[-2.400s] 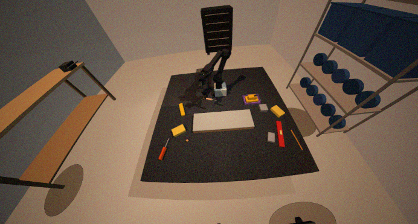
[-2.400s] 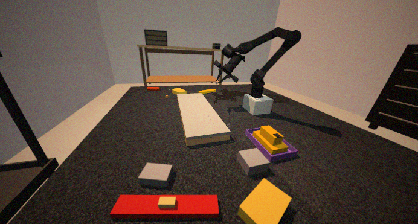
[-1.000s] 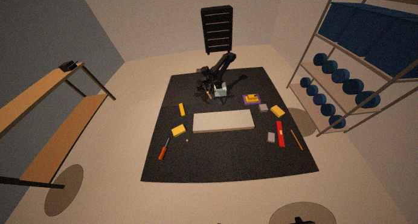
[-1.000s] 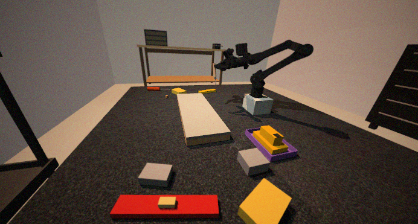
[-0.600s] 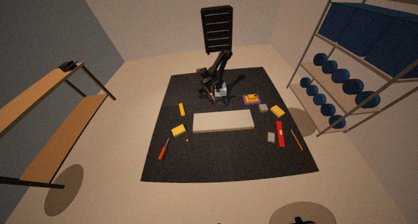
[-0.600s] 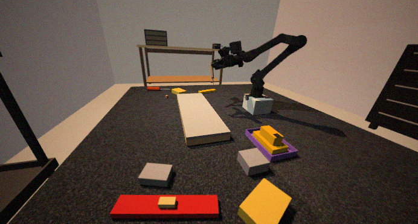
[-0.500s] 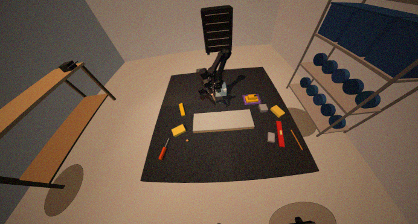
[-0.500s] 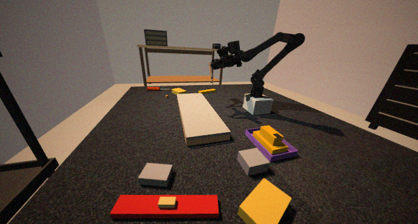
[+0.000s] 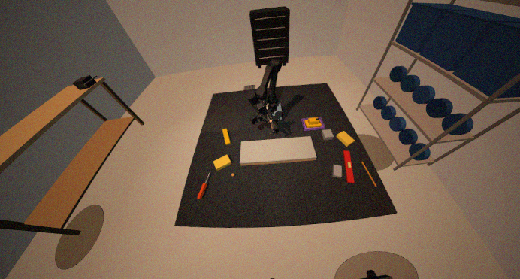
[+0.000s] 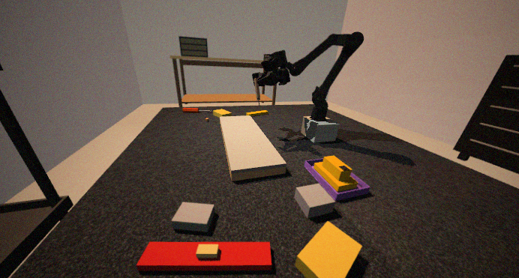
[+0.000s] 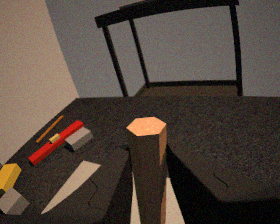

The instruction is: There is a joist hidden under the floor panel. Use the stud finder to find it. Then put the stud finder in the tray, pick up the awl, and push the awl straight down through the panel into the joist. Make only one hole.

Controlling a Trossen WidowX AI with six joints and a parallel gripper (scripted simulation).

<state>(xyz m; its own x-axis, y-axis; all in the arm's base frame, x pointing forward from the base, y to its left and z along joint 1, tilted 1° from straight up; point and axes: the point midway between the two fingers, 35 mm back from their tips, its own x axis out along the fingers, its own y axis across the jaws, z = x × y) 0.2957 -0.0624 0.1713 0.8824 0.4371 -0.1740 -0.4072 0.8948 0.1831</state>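
Right now the awl is 60 mm below my gripper tip and 10 mm behind it. The rest, counted from my gripper tip: purple tray (360 mm to the left, 250 mm below, 160 mm behind); then stud finder (370 mm to the left, 210 mm below, 160 mm behind); then square indicator window (390 mm to the left, 200 mm below, 160 mm behind).
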